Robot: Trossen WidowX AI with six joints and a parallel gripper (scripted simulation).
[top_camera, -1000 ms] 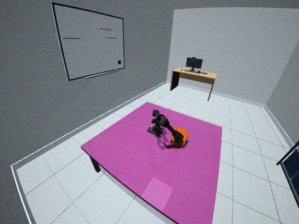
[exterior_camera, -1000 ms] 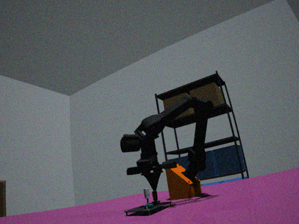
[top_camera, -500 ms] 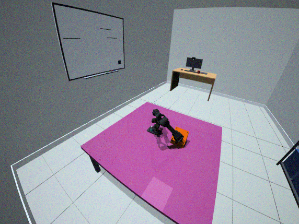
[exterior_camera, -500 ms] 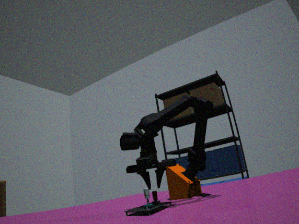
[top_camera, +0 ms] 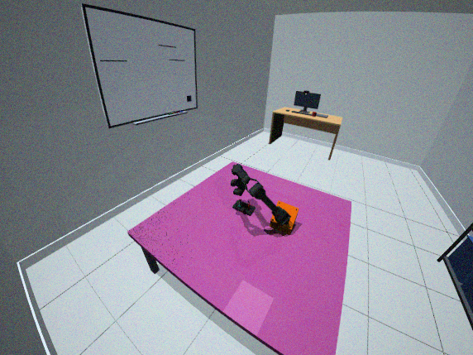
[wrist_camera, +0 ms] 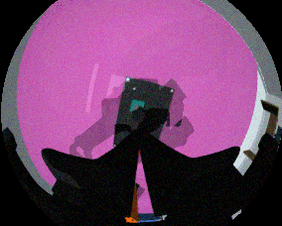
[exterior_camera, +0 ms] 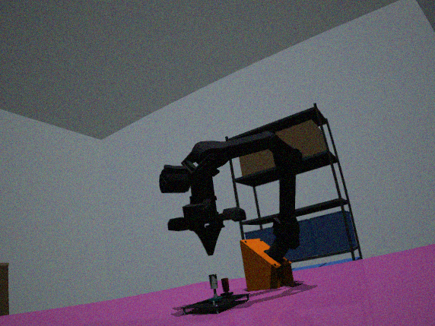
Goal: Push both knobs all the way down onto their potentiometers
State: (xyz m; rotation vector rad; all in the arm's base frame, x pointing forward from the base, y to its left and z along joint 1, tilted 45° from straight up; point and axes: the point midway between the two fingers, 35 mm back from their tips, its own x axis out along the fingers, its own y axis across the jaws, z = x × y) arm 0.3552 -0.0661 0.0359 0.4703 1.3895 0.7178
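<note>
Now: gripper tip 80 mm above the red knob, 70 mm past it and 10 mm to the left of it.
</note>
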